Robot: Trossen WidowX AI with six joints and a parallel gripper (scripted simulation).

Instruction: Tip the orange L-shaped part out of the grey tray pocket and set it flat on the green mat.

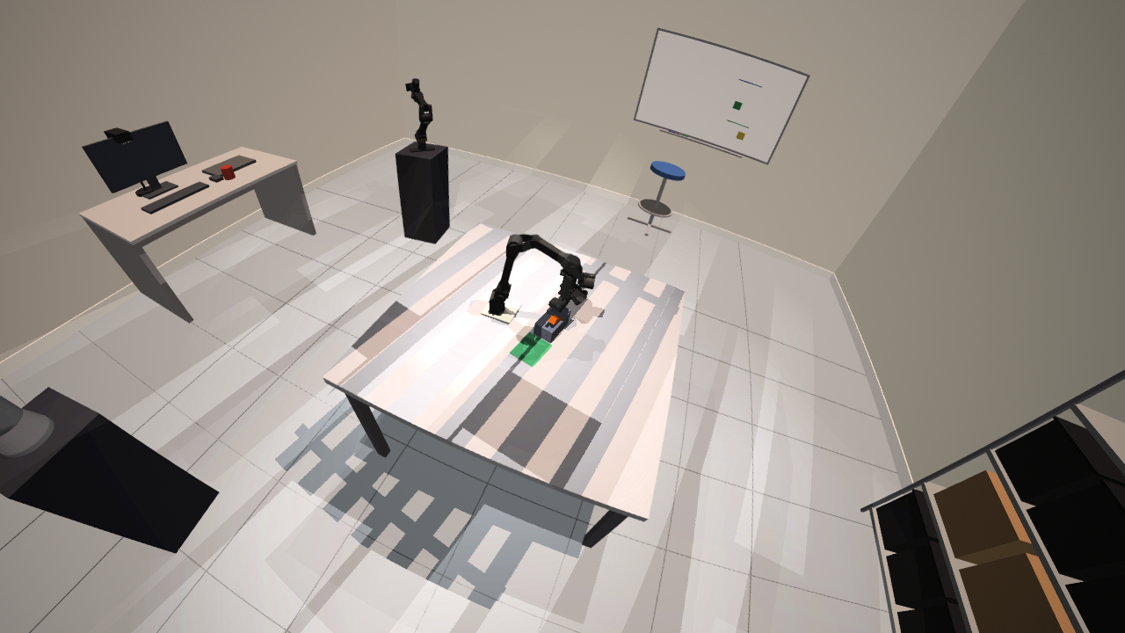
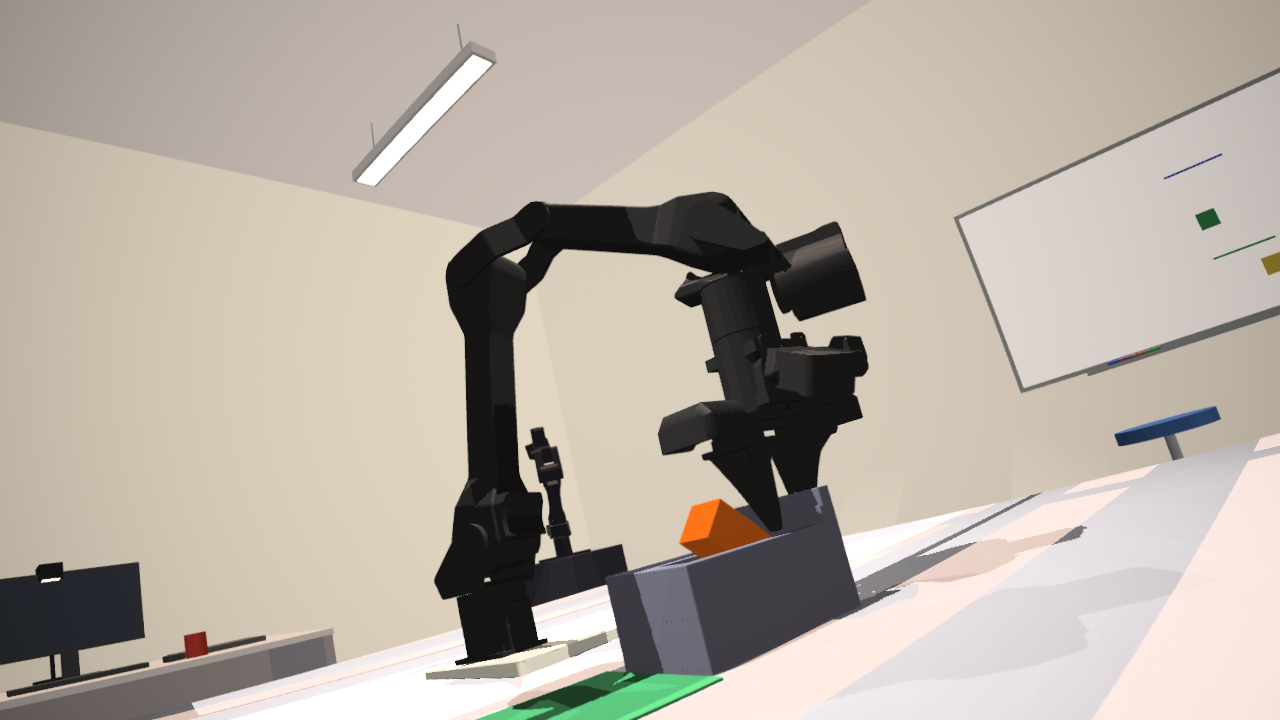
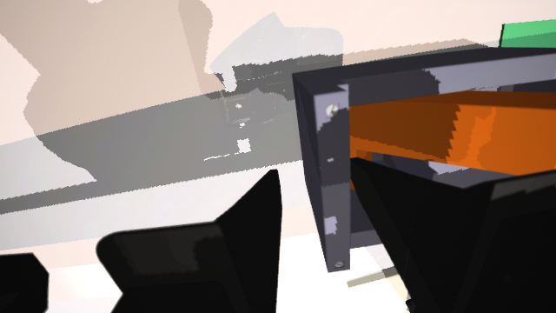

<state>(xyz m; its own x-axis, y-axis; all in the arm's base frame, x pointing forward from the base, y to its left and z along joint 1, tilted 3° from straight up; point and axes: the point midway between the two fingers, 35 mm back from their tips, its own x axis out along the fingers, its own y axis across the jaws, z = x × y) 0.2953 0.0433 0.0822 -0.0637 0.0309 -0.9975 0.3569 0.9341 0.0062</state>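
My gripper tip is now 2 cm past the orange L-shaped part, 5 cm to the left of it and 2 cm above it. From my gripper tip the other things lie so: green mat 8 cm behind, 21 cm to the right, 8 cm below.
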